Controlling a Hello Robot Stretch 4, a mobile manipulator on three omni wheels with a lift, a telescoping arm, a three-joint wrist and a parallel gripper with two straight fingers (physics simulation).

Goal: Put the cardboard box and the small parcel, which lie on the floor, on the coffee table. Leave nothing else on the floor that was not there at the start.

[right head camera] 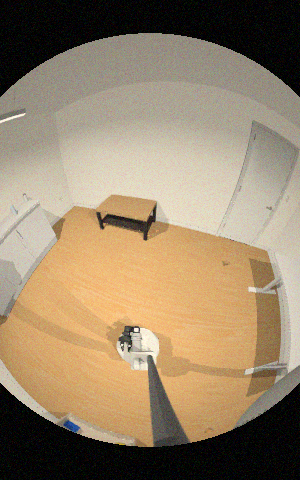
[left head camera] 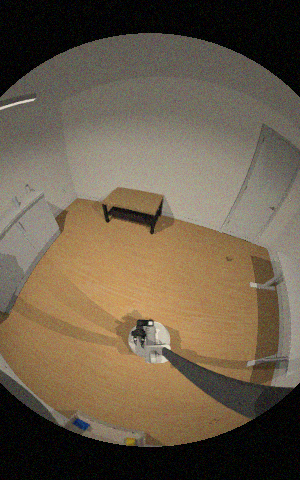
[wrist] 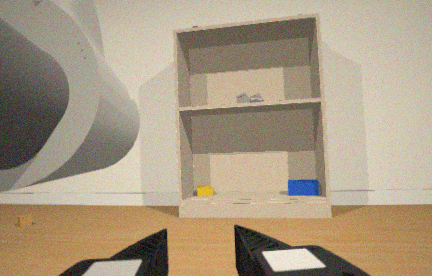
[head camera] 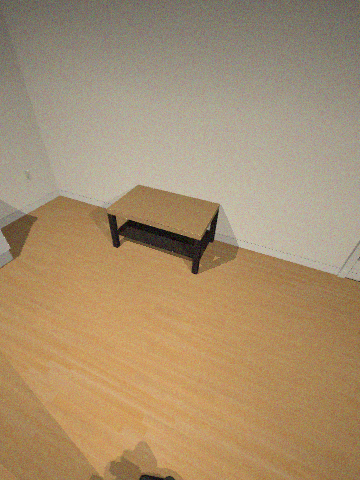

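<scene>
The coffee table has a bare wooden top, black legs and a lower shelf, and stands by the far wall. A small brown object lies on the floor towards the door. A small orange-brown box lies on the floor at the left in the wrist view. Both are too small to tell which is the cardboard box and which the parcel. My gripper is open and empty, low over my base, apart from both objects and far from the table.
A bookshelf holds a yellow block and a blue box at the bottom. White cabinets stand at the left. A desk's white feet are at the right, beyond the door.
</scene>
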